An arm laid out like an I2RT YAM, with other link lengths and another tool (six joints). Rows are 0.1 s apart.
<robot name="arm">
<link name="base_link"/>
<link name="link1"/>
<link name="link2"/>
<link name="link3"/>
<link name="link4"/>
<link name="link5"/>
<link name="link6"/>
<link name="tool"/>
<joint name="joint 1" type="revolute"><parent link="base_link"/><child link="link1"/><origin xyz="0 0 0.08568" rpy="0 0 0"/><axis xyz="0 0 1"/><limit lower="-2.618" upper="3.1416"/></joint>
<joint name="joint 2" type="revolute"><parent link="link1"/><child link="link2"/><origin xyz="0.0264 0.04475 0.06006" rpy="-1.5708 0 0"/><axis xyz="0 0 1"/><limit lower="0" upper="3.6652"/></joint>
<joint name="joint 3" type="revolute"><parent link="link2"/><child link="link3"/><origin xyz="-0.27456 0 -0.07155" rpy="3.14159 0 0"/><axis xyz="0 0 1"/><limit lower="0" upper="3.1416"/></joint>
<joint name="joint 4" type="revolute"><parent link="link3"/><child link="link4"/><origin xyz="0.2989 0.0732 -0.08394" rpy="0 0 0"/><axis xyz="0 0 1"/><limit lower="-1.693" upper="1.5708"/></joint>
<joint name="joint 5" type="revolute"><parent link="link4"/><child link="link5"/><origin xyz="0.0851 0.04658 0.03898" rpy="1.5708 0 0"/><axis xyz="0 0 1"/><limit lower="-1.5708" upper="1.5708"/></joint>
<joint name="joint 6" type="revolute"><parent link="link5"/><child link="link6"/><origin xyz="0.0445 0 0.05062" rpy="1.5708 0 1.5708"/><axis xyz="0 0 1"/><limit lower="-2.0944" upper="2.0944"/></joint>
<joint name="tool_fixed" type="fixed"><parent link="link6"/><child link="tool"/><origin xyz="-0.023 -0.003 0.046" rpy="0 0.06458 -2.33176"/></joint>
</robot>
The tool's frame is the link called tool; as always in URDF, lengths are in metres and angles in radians.
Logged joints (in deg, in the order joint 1, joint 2, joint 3, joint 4, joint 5, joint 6), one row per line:
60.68, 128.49, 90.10, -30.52, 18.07, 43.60
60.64, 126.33, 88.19, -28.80, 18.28, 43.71
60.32, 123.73, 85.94, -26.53, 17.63, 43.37
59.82, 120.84, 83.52, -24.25, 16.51, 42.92
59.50, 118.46, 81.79, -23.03, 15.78, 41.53
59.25, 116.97, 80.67, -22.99, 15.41, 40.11
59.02, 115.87, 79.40, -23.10, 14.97, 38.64
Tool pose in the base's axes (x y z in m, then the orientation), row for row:
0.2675, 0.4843, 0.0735, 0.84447, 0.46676, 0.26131, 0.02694
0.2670, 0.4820, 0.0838, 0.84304, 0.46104, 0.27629, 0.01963
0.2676, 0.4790, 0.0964, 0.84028, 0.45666, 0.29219, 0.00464
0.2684, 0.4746, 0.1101, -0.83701, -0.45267, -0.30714, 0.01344
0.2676, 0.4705, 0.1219, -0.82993, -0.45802, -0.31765, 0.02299
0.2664, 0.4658, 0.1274, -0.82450, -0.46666, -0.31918, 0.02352
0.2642, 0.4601, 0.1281, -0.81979, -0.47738, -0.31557, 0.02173
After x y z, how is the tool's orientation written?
As a quaternion, x y z w.
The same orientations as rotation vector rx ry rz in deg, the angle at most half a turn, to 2 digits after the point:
149.45, 82.61, 46.25
149.88, 81.97, 49.12
150.80, 81.96, 52.44
-149.39, -80.79, -54.82
-147.24, -81.26, -56.36
-146.23, -82.76, -56.61
-145.55, -84.76, -56.03

